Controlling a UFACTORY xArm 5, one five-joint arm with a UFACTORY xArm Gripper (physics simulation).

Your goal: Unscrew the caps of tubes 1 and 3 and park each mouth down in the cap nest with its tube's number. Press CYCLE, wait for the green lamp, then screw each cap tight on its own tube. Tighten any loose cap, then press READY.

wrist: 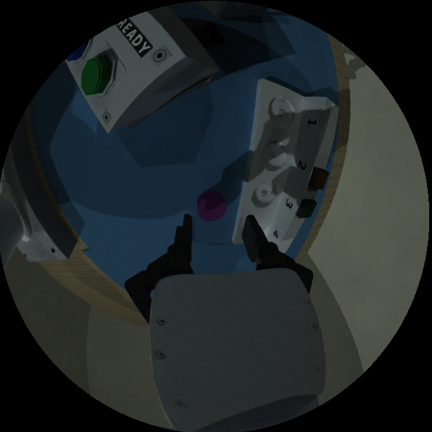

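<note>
A round purple cap (211, 205) shows from above, just beyond and between the fingertips, left of the white nest. What it rests on is hidden beneath it. My gripper (218, 224) is open, with its fingers apart on either side below the cap and not touching it. The white nest (253, 130) is numbered 1 to 4. Its round seats 1 (281, 111), 2 (276, 154) and 3 (265, 193) show no cap. Seat 4 is hidden behind the right finger. A green button (96, 75) is on the grey box labelled READY (150, 85). The tubes and CYCLE label cannot be made out.
A dark orange block (319, 178) and a dark green block (306, 208) stand at the nest's right edge, both looking unlit. A blue button (78, 52) shows partly at upper left. A grey metal part (45, 246) stands at the left table edge. The blue mat (125, 200) has a wooden rim.
</note>
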